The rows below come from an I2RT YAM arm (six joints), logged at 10 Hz.
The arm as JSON. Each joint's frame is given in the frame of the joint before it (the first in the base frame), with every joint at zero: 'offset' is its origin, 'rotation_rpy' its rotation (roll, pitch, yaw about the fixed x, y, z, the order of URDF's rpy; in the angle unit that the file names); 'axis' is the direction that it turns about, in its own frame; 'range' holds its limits. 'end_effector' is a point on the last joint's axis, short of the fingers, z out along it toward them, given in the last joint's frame.
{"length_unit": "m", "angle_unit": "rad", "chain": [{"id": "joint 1", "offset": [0.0, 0.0, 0.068], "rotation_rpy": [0.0, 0.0, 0.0], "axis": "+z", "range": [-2.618, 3.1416]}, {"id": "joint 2", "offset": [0.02, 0.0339, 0.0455], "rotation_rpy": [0.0, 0.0, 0.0], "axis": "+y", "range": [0.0, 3.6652]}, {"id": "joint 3", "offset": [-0.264, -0.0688, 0.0], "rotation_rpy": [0.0, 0.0, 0.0], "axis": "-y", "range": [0.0, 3.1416]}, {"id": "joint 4", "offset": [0.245, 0.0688, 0.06], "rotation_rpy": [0.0, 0.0, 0.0], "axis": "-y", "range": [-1.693, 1.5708]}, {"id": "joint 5", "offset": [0.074, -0.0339, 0.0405], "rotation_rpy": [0.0, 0.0, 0.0], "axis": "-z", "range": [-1.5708, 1.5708]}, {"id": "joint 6", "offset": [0.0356, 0.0, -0.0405], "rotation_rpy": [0.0, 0.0, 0.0], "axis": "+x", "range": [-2.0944, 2.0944]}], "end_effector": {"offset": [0.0, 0.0, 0.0], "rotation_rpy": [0.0, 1.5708, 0.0]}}
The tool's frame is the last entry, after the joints.
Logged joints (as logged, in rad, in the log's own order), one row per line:
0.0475, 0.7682, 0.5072, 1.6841, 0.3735, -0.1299
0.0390, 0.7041, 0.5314, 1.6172, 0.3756, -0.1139
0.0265, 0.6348, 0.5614, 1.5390, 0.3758, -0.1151
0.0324, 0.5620, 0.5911, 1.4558, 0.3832, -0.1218
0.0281, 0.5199, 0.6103, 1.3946, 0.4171, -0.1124
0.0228, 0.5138, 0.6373, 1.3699, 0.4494, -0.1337
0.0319, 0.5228, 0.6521, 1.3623, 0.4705, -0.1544
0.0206, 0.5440, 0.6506, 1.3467, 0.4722, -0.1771
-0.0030, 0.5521, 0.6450, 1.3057, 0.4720, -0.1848
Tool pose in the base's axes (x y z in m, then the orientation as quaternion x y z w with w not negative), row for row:
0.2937, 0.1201, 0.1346, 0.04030, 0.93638, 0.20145, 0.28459
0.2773, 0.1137, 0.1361, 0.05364, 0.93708, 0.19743, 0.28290
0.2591, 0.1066, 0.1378, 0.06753, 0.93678, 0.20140, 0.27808
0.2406, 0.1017, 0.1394, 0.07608, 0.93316, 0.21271, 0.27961
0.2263, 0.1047, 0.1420, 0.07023, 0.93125, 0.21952, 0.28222
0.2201, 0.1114, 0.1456, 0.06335, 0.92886, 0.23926, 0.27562
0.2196, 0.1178, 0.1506, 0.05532, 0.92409, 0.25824, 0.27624
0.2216, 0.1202, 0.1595, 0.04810, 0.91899, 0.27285, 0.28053
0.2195, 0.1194, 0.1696, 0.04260, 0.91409, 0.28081, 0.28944
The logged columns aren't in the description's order. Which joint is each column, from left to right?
Columns, left to right: joint 4, joint 3, joint 6, joint 2, joint 1, joint 5.
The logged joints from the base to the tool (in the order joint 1, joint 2, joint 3, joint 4, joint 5, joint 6), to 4 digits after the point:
0.3735, 1.6841, 0.7682, 0.0475, -0.1299, 0.5072
0.3756, 1.6172, 0.7041, 0.0390, -0.1139, 0.5314
0.3758, 1.5390, 0.6348, 0.0265, -0.1151, 0.5614
0.3832, 1.4558, 0.5620, 0.0324, -0.1218, 0.5911
0.4171, 1.3946, 0.5199, 0.0281, -0.1124, 0.6103
0.4494, 1.3699, 0.5138, 0.0228, -0.1337, 0.6373
0.4705, 1.3623, 0.5228, 0.0319, -0.1544, 0.6521
0.4722, 1.3467, 0.5440, 0.0206, -0.1771, 0.6506
0.4720, 1.3057, 0.5521, -0.0030, -0.1848, 0.6450

